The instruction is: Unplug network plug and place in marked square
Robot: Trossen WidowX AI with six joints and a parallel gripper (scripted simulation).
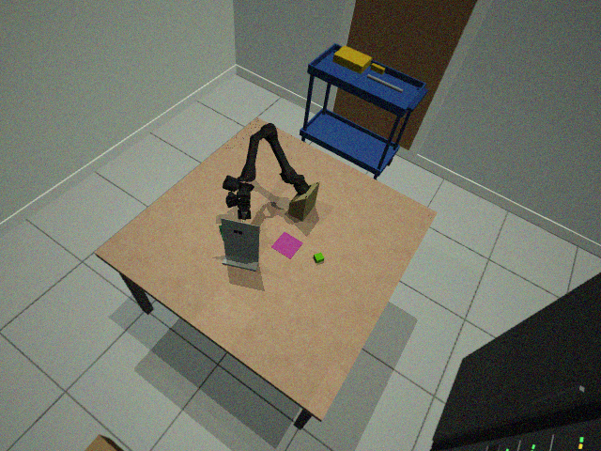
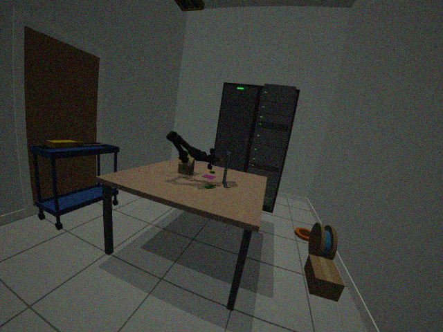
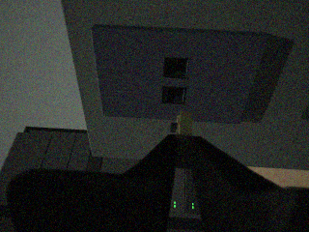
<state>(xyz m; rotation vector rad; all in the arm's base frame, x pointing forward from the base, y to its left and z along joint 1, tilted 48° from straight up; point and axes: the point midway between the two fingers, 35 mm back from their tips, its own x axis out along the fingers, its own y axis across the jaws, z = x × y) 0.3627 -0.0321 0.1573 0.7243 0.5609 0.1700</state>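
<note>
The magenta marked square lies 23 cm below my gripper tip, 18 cm to the left of it and 13 cm behind it. Round my gripper tip: network plug (right at my gripper tip); then upright panel (9 cm below, 7 cm ahead, 2 cm to the left).
</note>
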